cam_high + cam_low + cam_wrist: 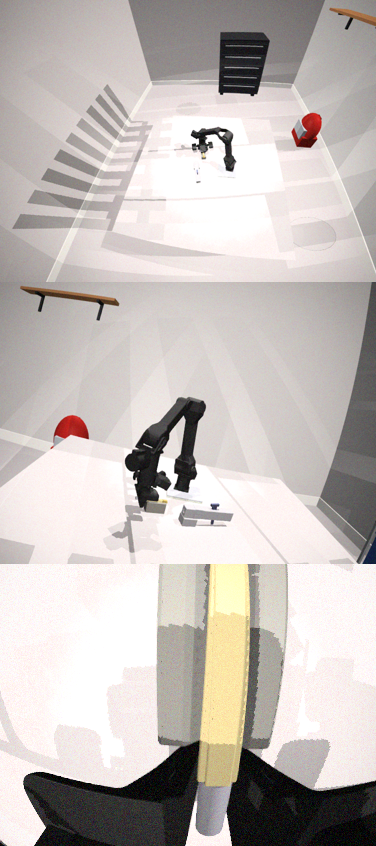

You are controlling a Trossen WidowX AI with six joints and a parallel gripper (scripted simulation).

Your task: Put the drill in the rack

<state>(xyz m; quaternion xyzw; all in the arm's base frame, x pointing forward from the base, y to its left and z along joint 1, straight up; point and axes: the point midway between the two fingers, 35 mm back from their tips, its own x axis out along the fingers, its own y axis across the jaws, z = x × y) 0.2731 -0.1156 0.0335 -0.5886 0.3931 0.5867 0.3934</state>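
Right now the drill is 20 mm behind my gripper tip, 40 mm to the left of it and 30 mm above it. From my gripper tip the other things lie so: grey housing block 10 mm behind, 230 mm to the left, 30 mm above; then grey rack 20 mm behind, 50 mm to the left, 10 mm above; then blue key 30 mm behind, 250 mm to the left, 40 mm above.
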